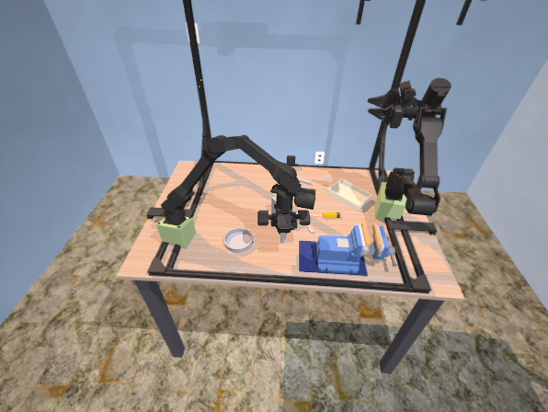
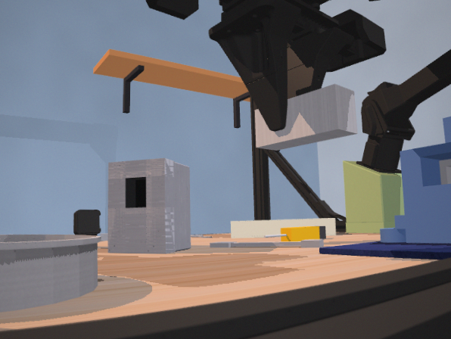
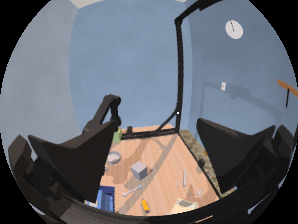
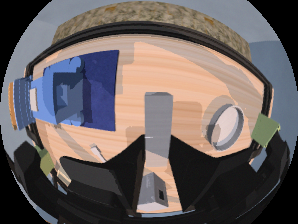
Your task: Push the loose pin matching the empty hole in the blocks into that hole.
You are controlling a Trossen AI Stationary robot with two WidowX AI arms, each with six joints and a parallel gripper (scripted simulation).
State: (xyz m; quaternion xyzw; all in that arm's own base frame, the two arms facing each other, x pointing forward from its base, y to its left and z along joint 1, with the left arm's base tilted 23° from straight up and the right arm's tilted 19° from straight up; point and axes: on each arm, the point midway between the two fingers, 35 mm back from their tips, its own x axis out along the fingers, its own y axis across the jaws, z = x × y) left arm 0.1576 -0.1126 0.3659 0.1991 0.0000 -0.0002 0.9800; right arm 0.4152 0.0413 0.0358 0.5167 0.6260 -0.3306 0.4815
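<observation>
My right hand is 200 mm past the grey block, 80 mm above it and 40 mm to the right of it. Also, from my right hand: round grey dish: 170 mm to the right, 110 mm below, 60 mm behind; dark blue mat: 180 mm to the left, 120 mm below, 80 mm ahead; wrench: 130 mm to the left, 120 mm below, 120 mm behind.
</observation>
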